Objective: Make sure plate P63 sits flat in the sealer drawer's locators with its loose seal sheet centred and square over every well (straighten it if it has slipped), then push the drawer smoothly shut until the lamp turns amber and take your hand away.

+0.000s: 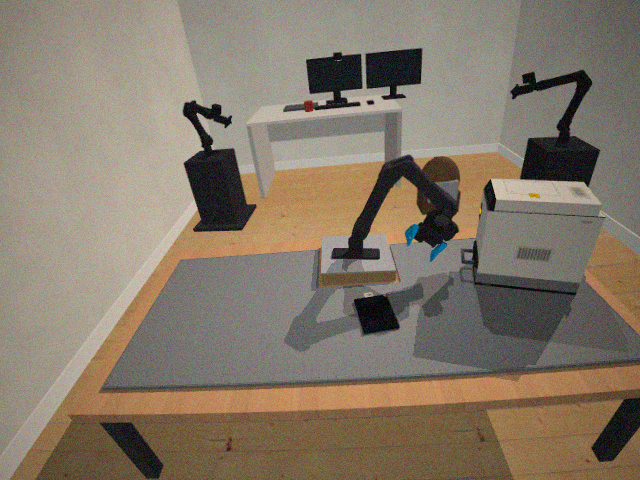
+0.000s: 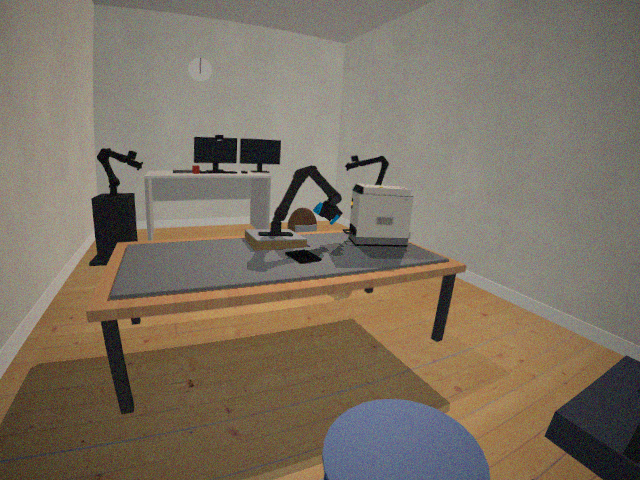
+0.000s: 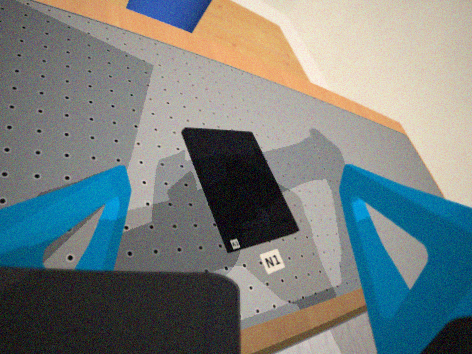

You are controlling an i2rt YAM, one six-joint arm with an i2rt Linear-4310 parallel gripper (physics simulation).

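Seen in the pictures: gripper, fingertip midpoint: (image 1: 419, 253) (image 2: 325, 218) (image 3: 235, 177); arm's base at its link origin: (image 1: 355, 254) (image 2: 275, 234).
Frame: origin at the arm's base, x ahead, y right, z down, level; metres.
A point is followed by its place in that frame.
Observation:
The sealer (image 1: 540, 235) {x 0.186, y -0.621, z -0.192 m} (image 2: 382, 214) {x 0.181, y -0.599, z -0.156 m} is a white box with a grey base at the right of the table. A grey loop handle (image 1: 462, 256) {x 0.063, y -0.419, z -0.026 m} stands out low from its left side. A small yellow spot (image 1: 480, 210) {x -0.001, y -0.480, z -0.192 m} (image 2: 352, 203) {x 0.007, y -0.480, z -0.191 m} shows higher on that side; I cannot tell if it is the lamp. No open drawer tray shows; the front face is largely hidden. Plate P63 and its seal sheet do not show. My gripper (image 1: 420, 251) {x 0.194, y -0.234, z -0.134 m} (image 2: 323, 217) {x 0.194, y -0.234, z -0.134 m} (image 3: 235, 177) {x 0.194, y -0.234, z -0.134 m} is open and empty, in the air left of the sealer, above the handle's height and apart from it.
A black flat pad (image 1: 377, 314) {x 0.327, y -0.083, z 0.029 m} (image 2: 303, 256) {x 0.335, y -0.072, z 0.029 m} (image 3: 240, 190) {x 0.297, y -0.088, z 0.029 m} lies on the grey mat (image 1: 206, 335) {x 0.430, y 0.511, z 0.041 m} (image 2: 170, 273) {x 0.449, y 0.566, z 0.041 m} (image 3: 60, 125) {x 0.347, y -0.293, z 0.041 m}, beside an N1 label (image 3: 272, 261) {x 0.210, y -0.053, z 0.041 m}. The arm's base stands on a raised block (image 1: 356, 279) {x 0.128, y -0.005, z 0.033 m} (image 2: 276, 242) {x 0.130, y 0.023, z 0.010 m}.

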